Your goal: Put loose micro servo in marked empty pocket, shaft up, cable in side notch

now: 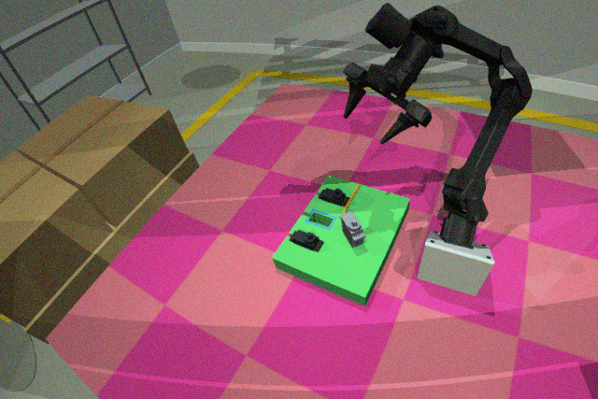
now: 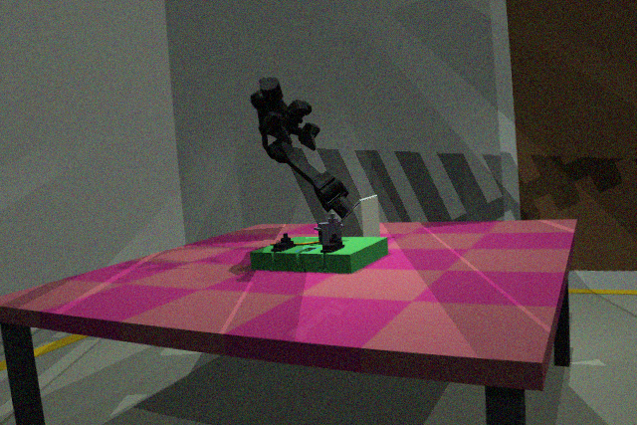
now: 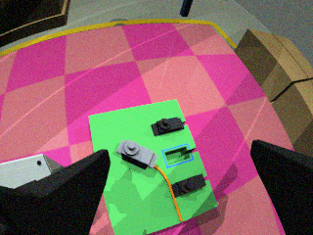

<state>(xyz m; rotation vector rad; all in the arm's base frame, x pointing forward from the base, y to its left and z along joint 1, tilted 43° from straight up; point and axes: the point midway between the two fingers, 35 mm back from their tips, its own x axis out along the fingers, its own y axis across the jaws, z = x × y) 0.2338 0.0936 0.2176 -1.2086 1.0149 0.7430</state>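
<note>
Right now the green deck is 300 mm below my gripper tip and 50 mm to the left of it.
</note>
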